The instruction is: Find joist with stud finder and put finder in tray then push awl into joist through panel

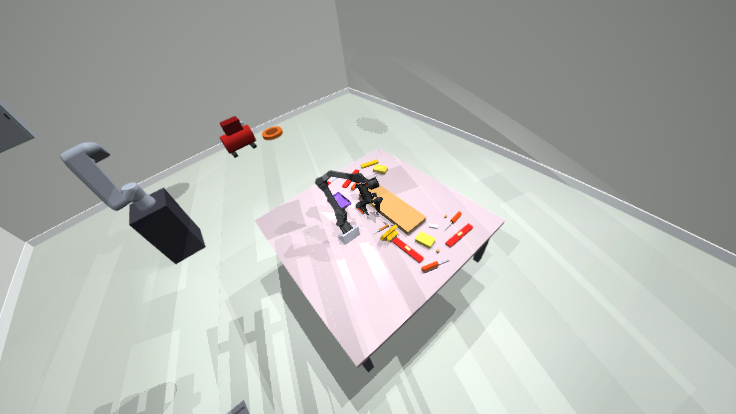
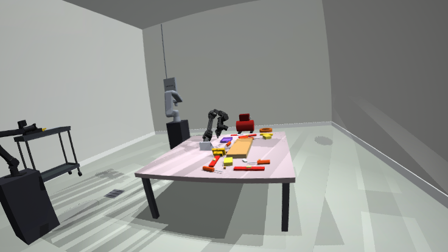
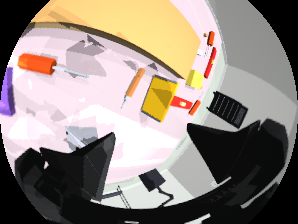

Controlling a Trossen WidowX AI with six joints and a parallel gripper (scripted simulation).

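My gripper tip is 130 mm to the left of the yellow stud finder, 130 mm above it and 40 mm short of it. Round my gripper tip: orange-handled awl (140 mm below, 30 mm to the right, 10 mm ahead); purple tray (390 mm to the left, 140 mm below, 50 mm behind).
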